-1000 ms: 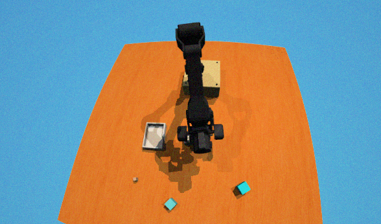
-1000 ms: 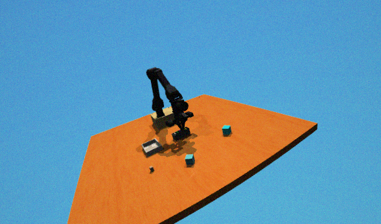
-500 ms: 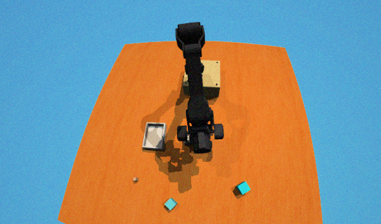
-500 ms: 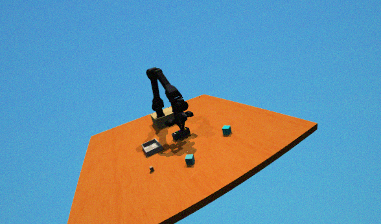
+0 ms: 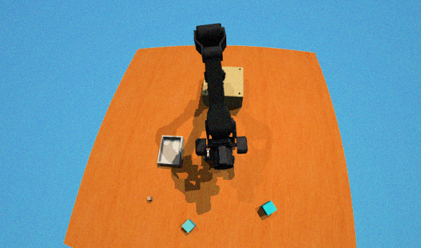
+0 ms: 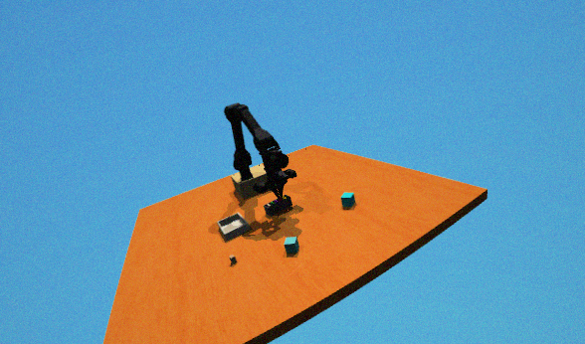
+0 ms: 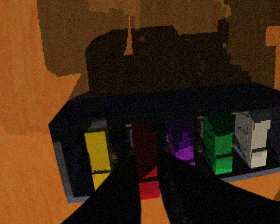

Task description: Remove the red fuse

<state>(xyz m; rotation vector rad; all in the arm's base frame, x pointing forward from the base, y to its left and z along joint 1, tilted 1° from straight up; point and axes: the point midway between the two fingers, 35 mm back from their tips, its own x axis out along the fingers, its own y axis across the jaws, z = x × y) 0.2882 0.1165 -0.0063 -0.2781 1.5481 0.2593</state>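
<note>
Right now my gripper tip is 220 mm to the left of the grey tray, 50 mm short of it and 40 mm above it. Round my gripper tip: red fuse: 10 mm below.
</note>
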